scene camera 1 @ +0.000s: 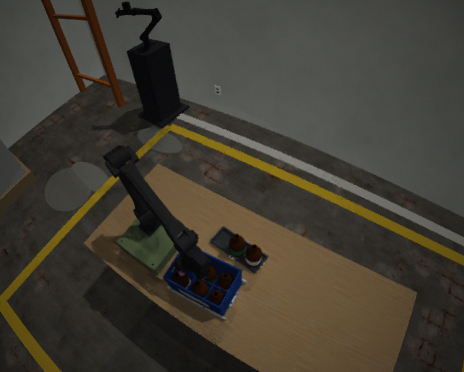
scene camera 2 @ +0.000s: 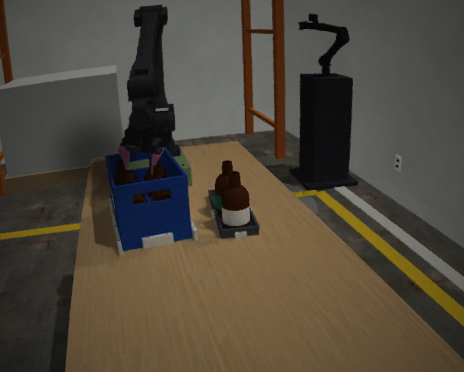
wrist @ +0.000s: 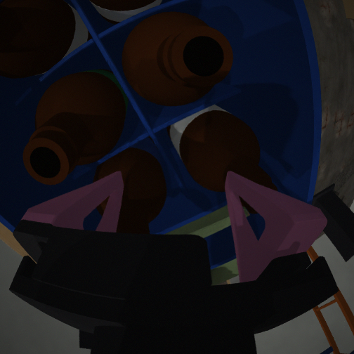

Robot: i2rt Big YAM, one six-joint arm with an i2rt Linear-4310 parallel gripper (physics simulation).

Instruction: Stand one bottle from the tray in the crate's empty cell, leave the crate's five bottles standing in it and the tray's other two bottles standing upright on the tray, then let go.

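Frame: origin at the arm's base, x left, y ahead, z down, level; metres.
Seen in the pictures: gripper, fingertip midpoint: [scene camera 1: 189, 270] [scene camera 2: 139, 171]; arm's base, link origin: [scene camera 1: 152, 223].
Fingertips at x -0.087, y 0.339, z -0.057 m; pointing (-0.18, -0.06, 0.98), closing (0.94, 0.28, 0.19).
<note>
Offsets run from my fingertips to a thing's top centre. Level surfaces: height alone.
The blue crate {dy +0.066, dx +0.012, dz -0.043 m} [scene camera 1: 234, 294] [scene camera 2: 155, 220] [wrist: 270, 30] holds brown bottles in its cells. In the wrist view a brown bottle [wrist: 150, 60] stands in a middle cell, with a green-labelled bottle [wrist: 80, 110] and a white-labelled bottle [wrist: 220, 145] in neighbouring cells. Parts of several others show. My gripper [scene camera 2: 140, 169] [wrist: 173, 178] is open, its pink fingers apart and low over the crate, with nothing between them. On the dark tray [scene camera 1: 221, 236] [scene camera 2: 250, 231] a green-labelled bottle {dy +0.076, dx +0.244, dz -0.028 m} [scene camera 1: 237, 244] [scene camera 2: 221, 186] and a white-labelled bottle {dy +0.168, dx +0.245, dz -0.028 m} [scene camera 1: 253, 255] [scene camera 2: 235, 197] stand upright.
The crate and tray stand apart on the wooden table {dz +0.132 m} [scene camera 1: 320, 300] [scene camera 2: 240, 300]. A green base plate [scene camera 1: 145, 250] lies under the arm's base, close to the crate. A black pedestal [scene camera 1: 157, 82] [scene camera 2: 326, 130] with another arm stands beyond the table.
</note>
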